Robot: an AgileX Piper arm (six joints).
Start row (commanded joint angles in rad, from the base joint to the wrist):
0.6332 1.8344 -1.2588 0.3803 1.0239 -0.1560
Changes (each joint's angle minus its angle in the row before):
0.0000 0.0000 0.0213 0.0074 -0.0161 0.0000
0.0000 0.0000 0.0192 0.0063 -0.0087 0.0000
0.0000 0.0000 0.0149 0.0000 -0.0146 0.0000
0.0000 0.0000 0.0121 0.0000 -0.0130 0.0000
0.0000 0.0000 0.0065 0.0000 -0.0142 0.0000
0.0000 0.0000 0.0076 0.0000 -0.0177 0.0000
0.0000 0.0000 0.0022 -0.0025 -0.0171 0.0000
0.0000 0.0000 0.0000 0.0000 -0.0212 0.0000
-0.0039 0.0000 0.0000 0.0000 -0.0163 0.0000
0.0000 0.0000 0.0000 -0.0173 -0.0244 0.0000
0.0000 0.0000 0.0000 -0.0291 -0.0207 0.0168
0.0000 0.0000 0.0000 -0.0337 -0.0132 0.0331
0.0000 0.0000 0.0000 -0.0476 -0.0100 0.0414
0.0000 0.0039 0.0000 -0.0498 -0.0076 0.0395
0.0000 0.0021 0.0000 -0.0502 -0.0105 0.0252
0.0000 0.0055 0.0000 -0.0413 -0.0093 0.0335
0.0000 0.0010 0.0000 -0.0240 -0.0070 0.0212
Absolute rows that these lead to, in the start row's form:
0.6332 1.8344 -1.2375 0.3877 1.0078 -0.1560
0.6332 1.8344 -1.2183 0.3940 0.9991 -0.1560
0.6332 1.8344 -1.2034 0.3940 0.9845 -0.1560
0.6332 1.8344 -1.1913 0.3940 0.9715 -0.1560
0.6332 1.8344 -1.1848 0.3940 0.9573 -0.1560
0.6332 1.8344 -1.1772 0.3940 0.9396 -0.1560
0.6332 1.8344 -1.1750 0.3915 0.9225 -0.1560
0.6332 1.8344 -1.1750 0.3915 0.9013 -0.1560
0.6293 1.8344 -1.1750 0.3915 0.8850 -0.1560
0.6293 1.8344 -1.1750 0.3742 0.8606 -0.1560
0.6293 1.8344 -1.1750 0.3451 0.8399 -0.1392
0.6293 1.8344 -1.1750 0.3114 0.8267 -0.1061
0.6293 1.8344 -1.1750 0.2638 0.8167 -0.0647
0.6293 1.8383 -1.1750 0.2140 0.8091 -0.0252
0.6293 1.8404 -1.1750 0.1638 0.7986 0.0000
0.6293 1.8459 -1.1750 0.1225 0.7893 0.0335
0.6293 1.8469 -1.1750 0.0985 0.7823 0.0547

